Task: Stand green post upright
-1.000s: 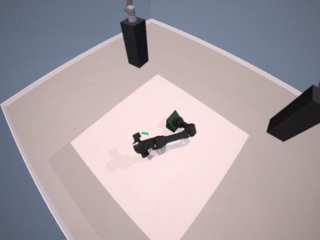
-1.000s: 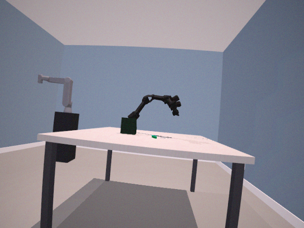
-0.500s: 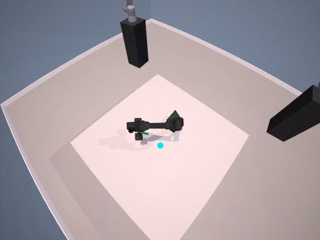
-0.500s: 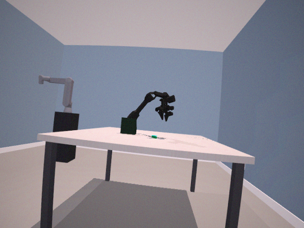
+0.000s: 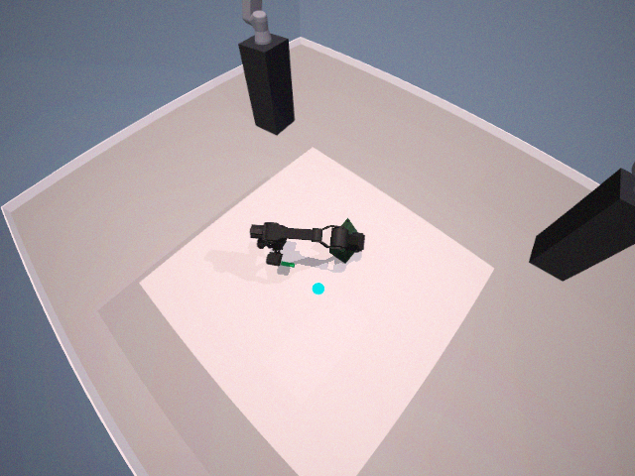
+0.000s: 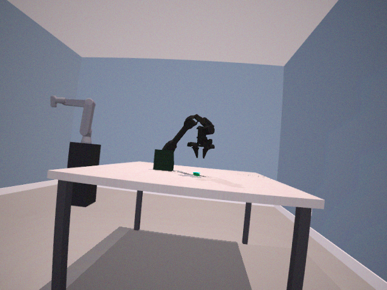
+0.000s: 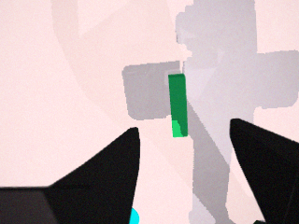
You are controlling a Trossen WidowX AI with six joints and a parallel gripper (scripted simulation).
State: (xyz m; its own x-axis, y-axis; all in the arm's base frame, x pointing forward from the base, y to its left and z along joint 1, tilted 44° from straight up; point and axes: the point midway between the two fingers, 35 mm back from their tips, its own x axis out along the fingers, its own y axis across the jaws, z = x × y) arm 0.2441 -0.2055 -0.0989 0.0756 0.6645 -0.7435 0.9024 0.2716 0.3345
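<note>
Right now the green post is 11 cm below my gripper tip, 3 cm to the left of it and 2 cm behind it. The rest, counted from my gripper tip: cyan circle 22 cm to the left, 12 cm below.
</note>
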